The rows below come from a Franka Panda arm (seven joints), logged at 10 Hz.
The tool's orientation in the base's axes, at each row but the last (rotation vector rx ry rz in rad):
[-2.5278 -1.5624 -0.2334]
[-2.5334 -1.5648 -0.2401]
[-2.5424 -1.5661 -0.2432]
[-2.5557 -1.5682 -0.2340]
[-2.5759 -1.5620 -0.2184]
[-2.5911 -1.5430 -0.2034]
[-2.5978 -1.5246 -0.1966]
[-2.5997 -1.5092 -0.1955]
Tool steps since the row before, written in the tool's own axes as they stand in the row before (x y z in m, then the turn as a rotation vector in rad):
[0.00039 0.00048 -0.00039 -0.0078 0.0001 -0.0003]
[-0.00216 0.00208 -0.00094 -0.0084 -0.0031 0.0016]
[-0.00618 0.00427 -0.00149 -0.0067 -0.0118 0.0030]
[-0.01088 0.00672 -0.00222 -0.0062 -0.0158 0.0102]
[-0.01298 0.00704 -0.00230 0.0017 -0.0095 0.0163]
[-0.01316 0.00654 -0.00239 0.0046 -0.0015 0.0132]
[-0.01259 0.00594 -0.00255 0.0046 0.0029 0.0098]
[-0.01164 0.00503 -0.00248 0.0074 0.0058 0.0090]
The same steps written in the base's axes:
[0.00058 0.00004 0.00044 -0.0034 -0.0069 -0.0014]
[0.00086 -0.00300 0.00035 -0.0064 -0.0056 -0.0032]
[0.00099 -0.00759 -0.00003 -0.0133 0.0000 -0.0039]
[0.00100 -0.01294 -0.00024 -0.0162 0.0037 -0.0107]
[0.00018 -0.01494 -0.00035 -0.0067 0.0087 -0.0154]
[-0.00058 -0.01488 -0.00018 0.0016 0.0069 -0.0121]
[-0.00102 -0.01412 0.00008 0.0052 0.0042 -0.0090]
[-0.00147 -0.01284 0.00015 0.0091 0.0050 -0.0078]

